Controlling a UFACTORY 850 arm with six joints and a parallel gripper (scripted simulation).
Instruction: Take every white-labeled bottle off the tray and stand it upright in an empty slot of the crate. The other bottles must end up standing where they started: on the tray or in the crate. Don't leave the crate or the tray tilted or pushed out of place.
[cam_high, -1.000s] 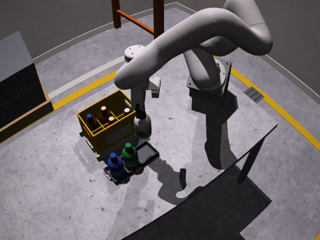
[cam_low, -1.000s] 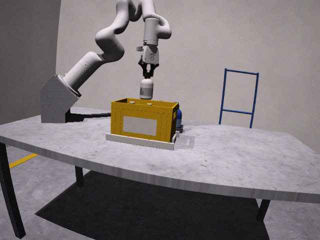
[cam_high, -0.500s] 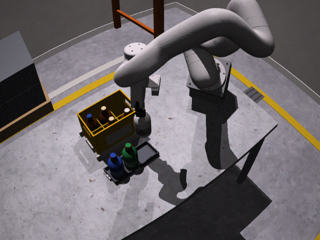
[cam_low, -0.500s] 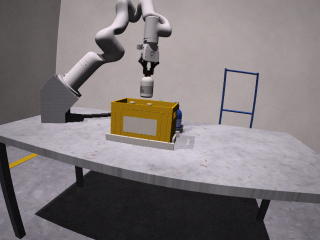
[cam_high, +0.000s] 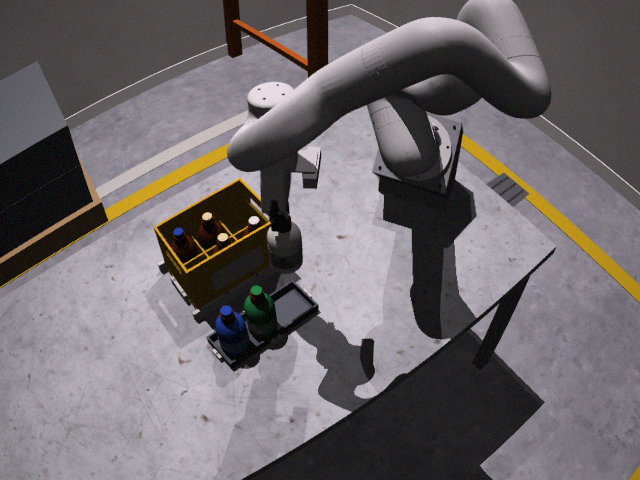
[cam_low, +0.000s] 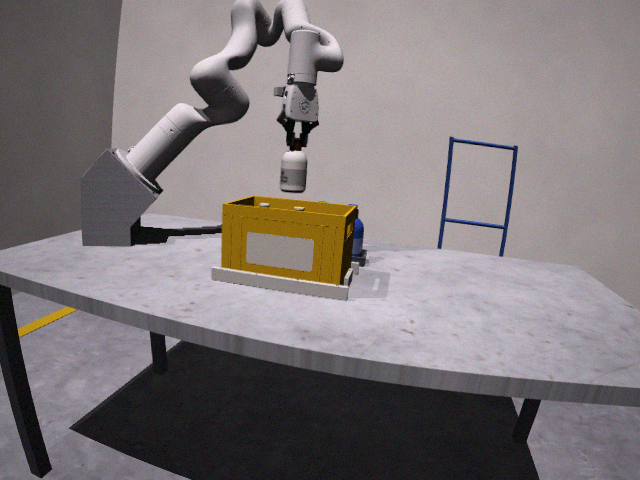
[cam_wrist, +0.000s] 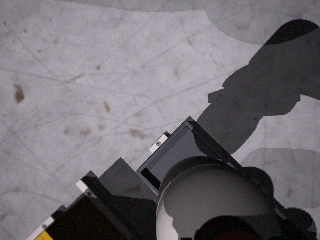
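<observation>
Now: the white-labeled bottle 7 cm below my hand. Round my hand: crate 9 cm ahead, 20 cm to the right, 25 cm below; then green bottle 8 cm ahead, 2 cm to the left, 25 cm below; then blue bottle 17 cm ahead, 4 cm to the left, 25 cm below.
</observation>
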